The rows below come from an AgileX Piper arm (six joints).
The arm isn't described. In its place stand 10 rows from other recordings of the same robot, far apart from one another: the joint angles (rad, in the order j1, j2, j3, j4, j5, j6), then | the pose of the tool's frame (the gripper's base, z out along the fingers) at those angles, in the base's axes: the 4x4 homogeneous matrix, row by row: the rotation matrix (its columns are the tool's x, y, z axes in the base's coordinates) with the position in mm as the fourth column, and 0 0 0 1 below.
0.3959, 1.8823, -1.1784, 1.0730, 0.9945, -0.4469 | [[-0.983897 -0.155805 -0.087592 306.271], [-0.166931 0.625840 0.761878 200.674], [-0.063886 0.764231 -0.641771 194.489], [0 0 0 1]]
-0.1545, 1.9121, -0.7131, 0.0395, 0.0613, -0.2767 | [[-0.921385 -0.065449 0.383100 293.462], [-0.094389 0.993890 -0.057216 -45.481], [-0.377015 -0.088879 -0.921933 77.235], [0 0 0 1]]
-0.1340, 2.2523, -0.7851, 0.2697, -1.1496, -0.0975 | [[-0.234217 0.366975 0.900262 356.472], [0.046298 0.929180 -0.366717 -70.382], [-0.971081 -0.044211 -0.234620 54.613], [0 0 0 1]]
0.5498, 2.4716, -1.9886, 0.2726, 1.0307, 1.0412 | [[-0.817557 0.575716 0.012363 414.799], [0.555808 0.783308 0.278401 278.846], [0.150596 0.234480 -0.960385 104.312], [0 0 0 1]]
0.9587, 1.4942, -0.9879, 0.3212, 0.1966, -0.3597 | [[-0.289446 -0.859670 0.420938 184.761], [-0.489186 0.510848 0.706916 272.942], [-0.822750 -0.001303 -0.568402 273.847], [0 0 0 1]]
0.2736, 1.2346, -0.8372, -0.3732, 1.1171, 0.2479 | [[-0.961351 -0.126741 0.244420 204.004], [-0.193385 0.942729 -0.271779 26.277], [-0.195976 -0.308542 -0.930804 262.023], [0 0 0 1]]
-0.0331, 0.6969, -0.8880, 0.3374, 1.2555, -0.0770 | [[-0.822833 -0.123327 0.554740 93.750], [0.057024 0.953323 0.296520 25.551], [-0.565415 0.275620 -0.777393 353.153], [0 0 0 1]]
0.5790, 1.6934, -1.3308, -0.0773, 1.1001, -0.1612 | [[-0.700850 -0.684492 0.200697 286.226], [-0.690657 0.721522 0.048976 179.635], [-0.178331 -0.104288 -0.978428 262.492], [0 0 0 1]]
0.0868, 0.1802, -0.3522, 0.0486, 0.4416, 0.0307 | [[-0.187735 -0.093275 0.977781 54.937], [0.058504 0.992651 0.105926 6.677], [-0.980476 0.077090 -0.180899 280.663], [0 0 0 1]]
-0.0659, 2.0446, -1.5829, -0.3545, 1.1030, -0.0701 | [[-0.986574 -0.134377 0.092817 412.196], [-0.157200 0.935433 -0.316628 -55.459], [-0.044277 -0.326967 -0.943998 199.504], [0 0 0 1]]
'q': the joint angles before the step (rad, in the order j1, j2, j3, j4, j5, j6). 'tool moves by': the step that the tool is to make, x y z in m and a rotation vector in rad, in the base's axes. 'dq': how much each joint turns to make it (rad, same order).
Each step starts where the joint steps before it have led.
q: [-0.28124, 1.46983, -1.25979, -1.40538, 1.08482, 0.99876]
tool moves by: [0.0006, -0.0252, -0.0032, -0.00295, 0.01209, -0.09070]
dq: [-0.07430, 0.05620, -0.04707, -0.00515, 0.01711, 0.00154]
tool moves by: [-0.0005, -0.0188, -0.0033, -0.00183, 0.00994, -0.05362]
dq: [-0.05457, 0.03926, -0.03066, -0.00551, -0.00021, 0.00004]
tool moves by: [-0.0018, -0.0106, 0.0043, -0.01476, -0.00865, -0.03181]
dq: [-0.03088, 0.01729, -0.03178, -0.00957, 0.00229, -0.00020]
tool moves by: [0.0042, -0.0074, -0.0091, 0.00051, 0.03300, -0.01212]
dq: [-0.01393, 0.03157, -0.00141, -0.01406, 0.00013, 0.00024]
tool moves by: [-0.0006, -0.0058, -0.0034, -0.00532, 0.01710, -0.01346]
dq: [-0.01558, 0.01283, 0.00001, -0.01252, -0.00007, -0.00011]
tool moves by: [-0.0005, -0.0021, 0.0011, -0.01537, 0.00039, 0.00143]
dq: [-0.00634, 0.00111, -0.00024, -0.01847, -0.00611, 0.00774]
